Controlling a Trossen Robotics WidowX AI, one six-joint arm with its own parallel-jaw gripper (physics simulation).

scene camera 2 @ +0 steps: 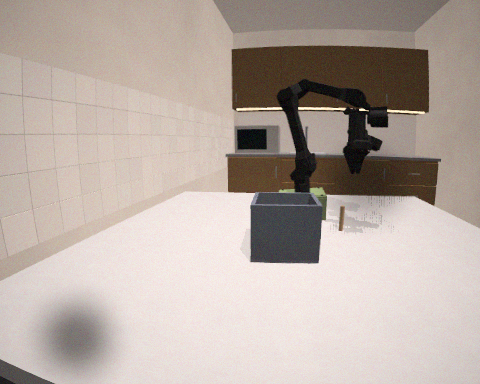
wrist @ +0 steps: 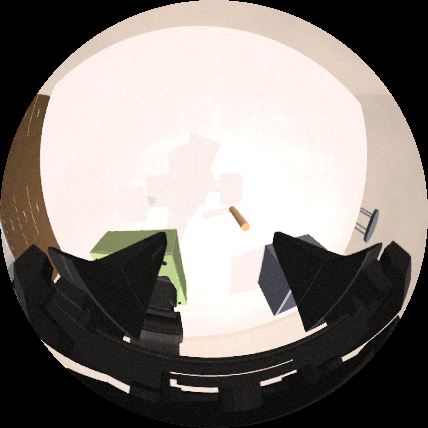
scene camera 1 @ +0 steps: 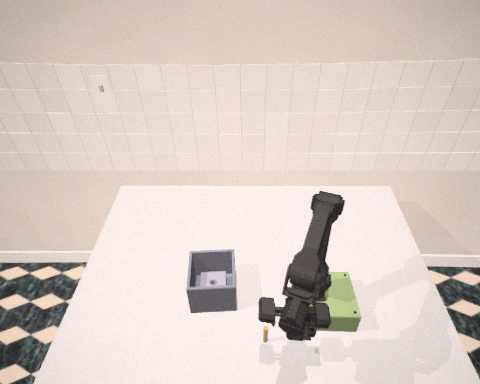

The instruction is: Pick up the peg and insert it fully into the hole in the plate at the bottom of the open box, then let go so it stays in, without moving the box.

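Places are measured from the arm's base along level axes (x right, y back, z down), in millimetres.
Where they show: gripper, fingertip midpoint: (scene camera 2: 354,173) (wrist: 220,238); arm's base, link origin: (wrist: 157,285).
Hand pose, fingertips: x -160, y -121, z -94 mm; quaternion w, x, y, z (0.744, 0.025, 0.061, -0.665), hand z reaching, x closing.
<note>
Each offset is from my fingertips to the top centre of the thing. "pt": to the spot under its first point. Level surfaces: height alone.
A thin orange-brown peg @(dx +52, dy -53, dz +96 mm) (scene camera 1: 265,334) (scene camera 2: 342,218) (wrist: 239,218) stands upright on the table. The open dark grey box @(dx +246, dy -217, dz +38 mm) (scene camera 1: 212,300) (scene camera 2: 285,232) (wrist: 268,277) stands to its left in scene camera 1. Inside it lies a pale plate @(dx +246, dy -217, dz +115 mm) (scene camera 1: 220,276) with a dark round hole @(pt dx +255, dy -216, dz +132 mm) (scene camera 1: 213,282). In the wrist view a finger covers part of the box. My gripper (scene camera 2: 355,172) (wrist: 220,238) is open and empty, pointing down, high above the table. In the wrist view the peg shows a little right of the midline between the fingertips, well below them.
The green base block (scene camera 1: 342,295) (scene camera 2: 320,200) (wrist: 135,240) stands under the arm, to the right of the peg and box in scene camera 1. The white table @(dz +176 mm) (scene camera 1: 150,225) (scene camera 2: 200,310) (wrist: 200,85) carries them. Arm shadows fall near the peg. A tiled wall (scene camera 1: 240,115) stands behind.
</note>
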